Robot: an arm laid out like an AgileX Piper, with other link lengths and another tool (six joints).
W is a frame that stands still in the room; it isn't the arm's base.
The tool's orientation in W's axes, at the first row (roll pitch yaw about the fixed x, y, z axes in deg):
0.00 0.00 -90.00
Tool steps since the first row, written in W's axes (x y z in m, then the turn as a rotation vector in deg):
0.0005 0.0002 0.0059 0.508 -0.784 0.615
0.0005 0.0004 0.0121 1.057 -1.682 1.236
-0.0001 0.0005 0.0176 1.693 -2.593 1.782
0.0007 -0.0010 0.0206 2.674 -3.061 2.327
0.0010 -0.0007 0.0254 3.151 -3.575 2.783
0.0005 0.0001 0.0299 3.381 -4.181 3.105
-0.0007 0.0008 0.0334 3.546 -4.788 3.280
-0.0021 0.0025 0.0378 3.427 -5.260 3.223
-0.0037 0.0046 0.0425 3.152 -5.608 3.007
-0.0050 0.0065 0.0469 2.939 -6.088 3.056
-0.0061 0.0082 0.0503 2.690 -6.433 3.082
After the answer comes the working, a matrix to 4 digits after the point.
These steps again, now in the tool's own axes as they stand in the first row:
-0.0002 0.0005 0.0059 0.784 0.508 0.615
-0.0004 0.0005 0.0121 1.682 1.057 1.236
-0.0005 -0.0001 0.0176 2.593 1.693 1.782
0.0010 0.0007 0.0206 3.061 2.674 2.327
0.0007 0.0010 0.0254 3.575 3.151 2.783
-0.0001 0.0005 0.0299 4.181 3.381 3.105
-0.0008 -0.0007 0.0334 4.788 3.546 3.280
-0.0025 -0.0021 0.0378 5.260 3.427 3.223
-0.0046 -0.0037 0.0425 5.608 3.152 3.007
-0.0065 -0.0050 0.0469 6.088 2.939 3.056
-0.0082 -0.0061 0.0503 6.433 2.690 3.082

The tool's axes in the first row as the columns of a matrix, in W's axes (rounded; the answer above uses it unrounded):
0.0000 1.0000 0.0000
-1.0000 0.0000 0.0000
0.0000 0.0000 1.0000

